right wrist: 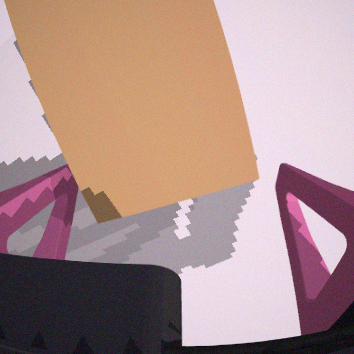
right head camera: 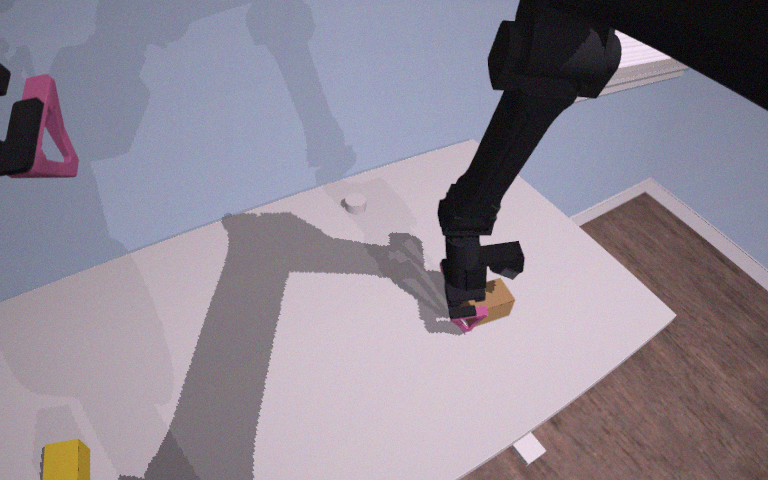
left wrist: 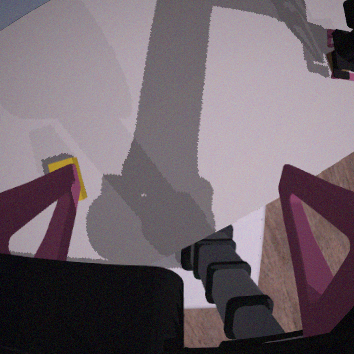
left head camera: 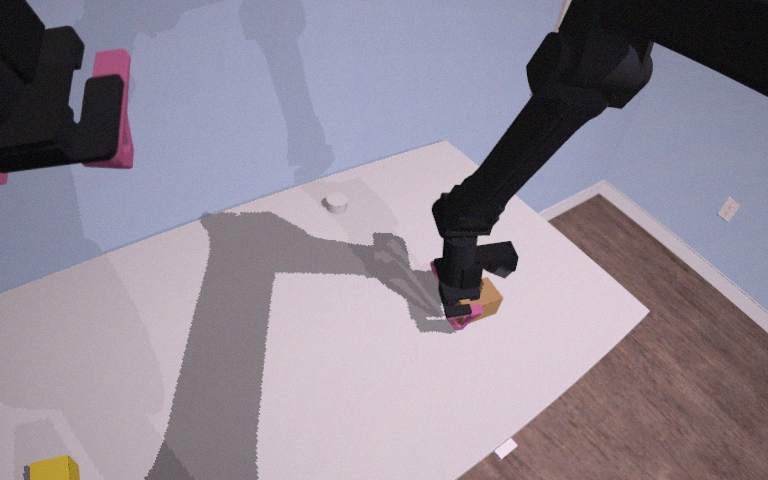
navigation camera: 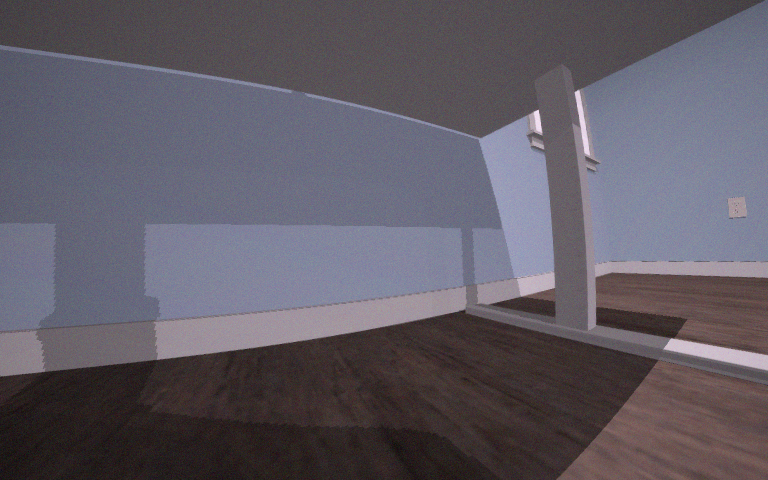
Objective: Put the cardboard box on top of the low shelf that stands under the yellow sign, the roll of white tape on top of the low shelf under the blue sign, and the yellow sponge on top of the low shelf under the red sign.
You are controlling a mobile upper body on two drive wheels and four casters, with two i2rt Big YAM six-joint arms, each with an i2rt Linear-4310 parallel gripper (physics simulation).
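Places are measured from the left arm's base along level axes (x left, y back, z up), in centimetres.
Pixels of known places: left gripper, between the fingertips: (right head camera: 26, 176) (left wrist: 178, 175) (left head camera: 66, 167); right gripper, between the fingertips: (right wrist: 176, 174) (right head camera: 462, 311) (left wrist: 330, 61) (left head camera: 452, 310).
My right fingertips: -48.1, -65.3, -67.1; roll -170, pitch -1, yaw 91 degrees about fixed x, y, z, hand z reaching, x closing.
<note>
For each thing: its top centre in the pictures, then the offset to it from my right fingertips, as dx, dy, dz. "spot": a spot on its surface instead. Level surfaces: height alone.
- cardboard box, centre of its top: (right wrist: 129, 76) (right head camera: 488, 294) (left head camera: 477, 293) -4.8, -1.5, +3.1
- white table, height of its surface: dz -1.9
- white tape roll, centre of its top: (left head camera: 337, 199) (right head camera: 355, 199) +20.3, -32.8, +0.5
- yellow sponge, centre of its top: (right head camera: 60, 470) (left wrist: 64, 181) +68.4, +34.9, +2.6
- grey table leg, a spot on its surface: (navigation camera: 572, 226) spot: -18.5, -22.1, -46.5
The cardboard box (left head camera: 491, 300) (right head camera: 501, 300) (right wrist: 150, 100) lies on the white table (left head camera: 351, 367) (right head camera: 362, 384). My right gripper (left head camera: 450, 300) (right head camera: 455, 300) (right wrist: 176, 174) is open just above the box; in the right wrist view the box's near end lies between the widely parted fingertips, close to the left one. The white tape roll (left head camera: 336, 202) (right head camera: 355, 203) lies near the table's wall-side edge. The yellow sponge (left head camera: 50, 468) (right head camera: 65, 459) (left wrist: 60, 165) is on the table at lower left. My left gripper (left head camera: 62, 168) (left wrist: 178, 175) is open, high above the table. The shelves and signs do not show.
A blue wall runs along the table's far edge. In the navigation camera a grey table leg (navigation camera: 572, 226) stands on a long foot bar (navigation camera: 623, 340) under the table. A white block (left head camera: 505, 448) (right head camera: 529, 448) shows beyond the table's lower right edge. Brown floor lies at the right.
</note>
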